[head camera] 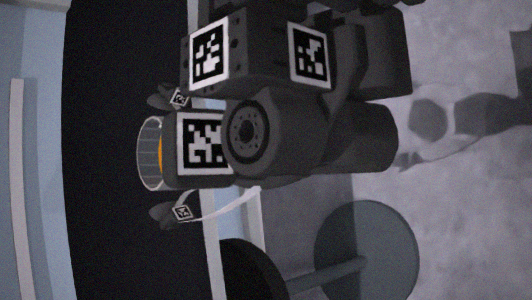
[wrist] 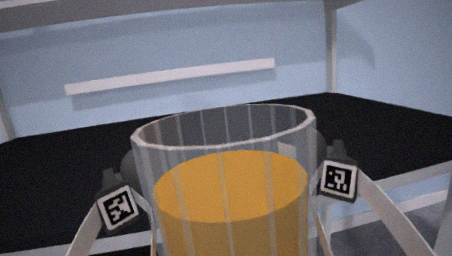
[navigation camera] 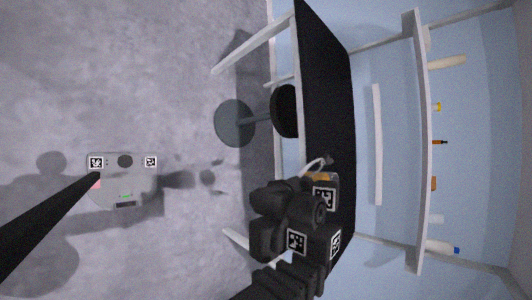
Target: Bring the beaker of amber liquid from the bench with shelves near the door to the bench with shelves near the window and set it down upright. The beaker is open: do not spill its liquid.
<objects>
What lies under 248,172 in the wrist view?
A beaker of amber liquid.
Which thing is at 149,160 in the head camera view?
A beaker of amber liquid.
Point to my gripper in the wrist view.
224,157
</objects>
